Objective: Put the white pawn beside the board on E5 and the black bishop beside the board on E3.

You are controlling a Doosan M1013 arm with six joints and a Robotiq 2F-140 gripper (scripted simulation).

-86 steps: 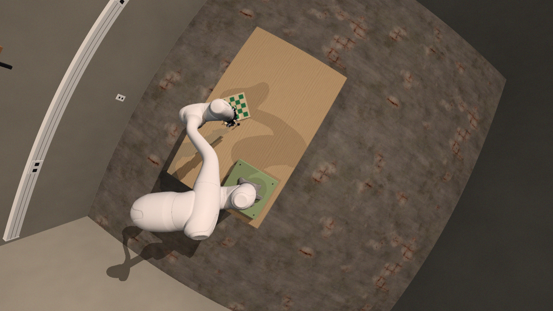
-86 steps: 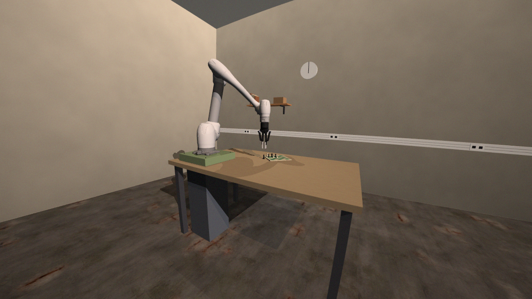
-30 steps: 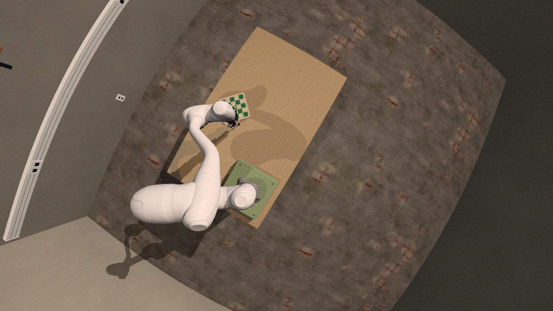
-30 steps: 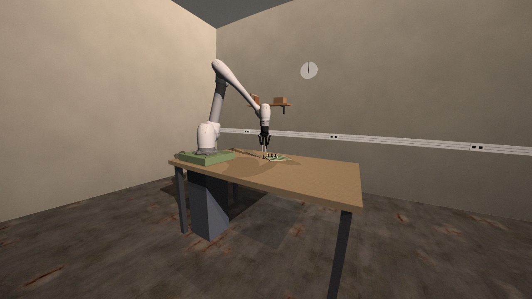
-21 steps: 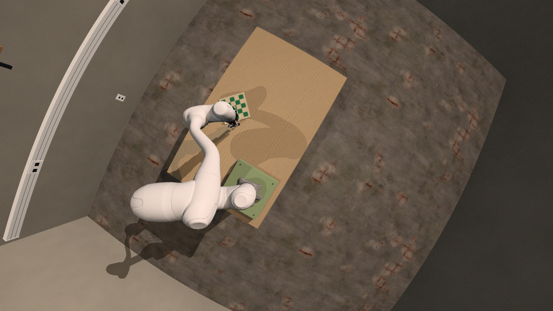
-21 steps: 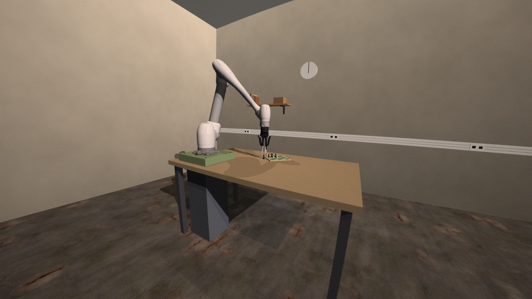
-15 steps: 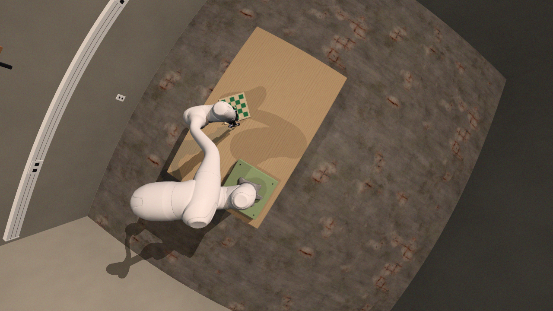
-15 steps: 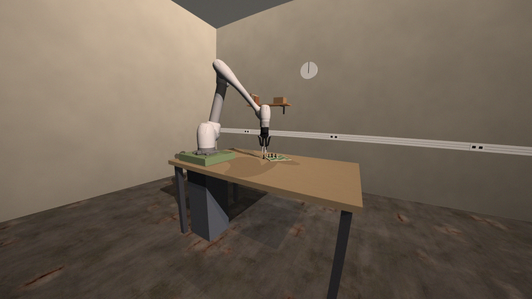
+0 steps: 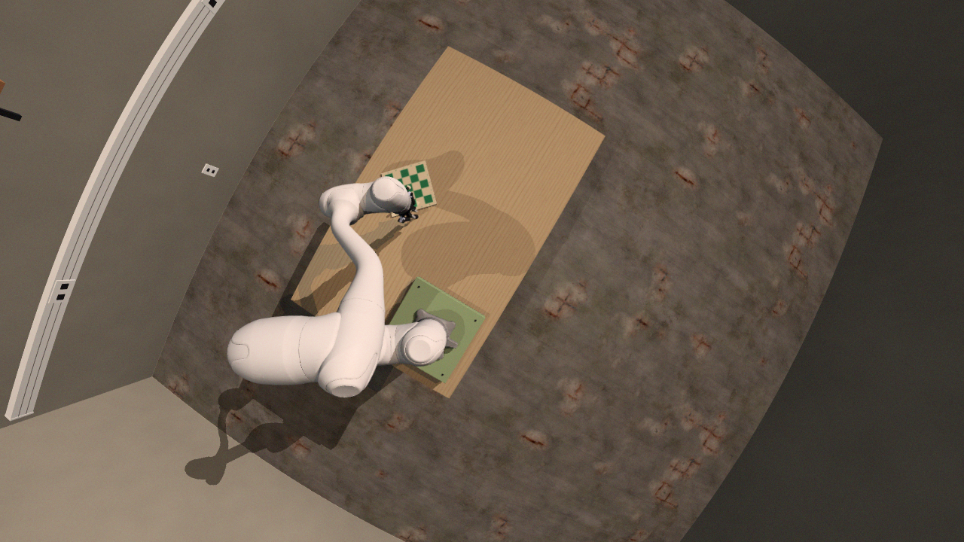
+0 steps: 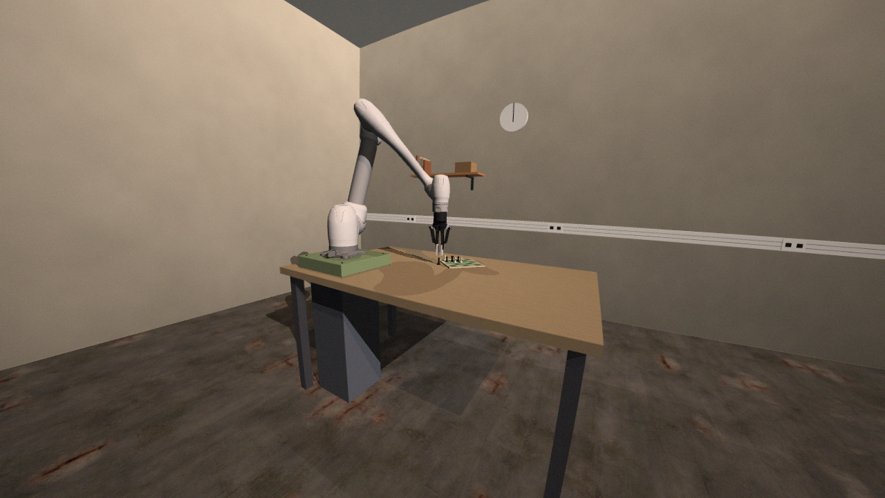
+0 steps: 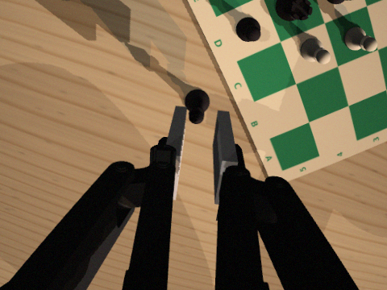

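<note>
The chessboard lies 110 mm ahead of my hand, 90 mm below it and 80 mm to the left of it.
</note>
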